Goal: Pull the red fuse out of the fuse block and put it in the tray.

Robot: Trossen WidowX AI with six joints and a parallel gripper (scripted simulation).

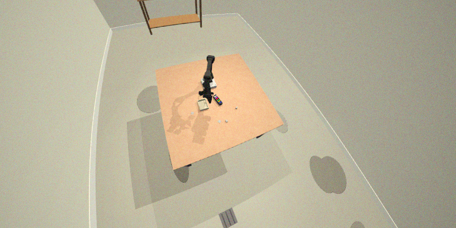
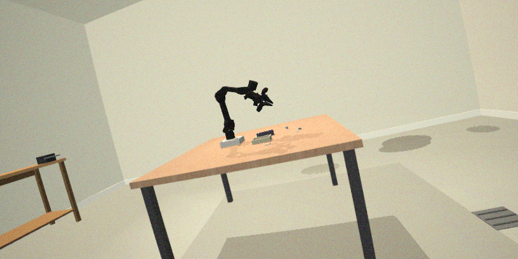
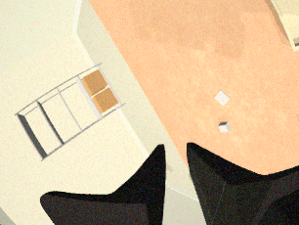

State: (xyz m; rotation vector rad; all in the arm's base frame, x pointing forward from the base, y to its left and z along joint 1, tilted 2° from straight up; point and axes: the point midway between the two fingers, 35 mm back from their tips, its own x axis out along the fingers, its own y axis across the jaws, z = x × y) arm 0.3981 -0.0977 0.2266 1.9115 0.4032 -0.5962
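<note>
The red fuse is 15 cm behind my gripper tip, 12 cm to the left of it and 22 cm below it. Round my gripper tip: tray (12 cm behind, 6 cm to the right, 24 cm below).
</note>
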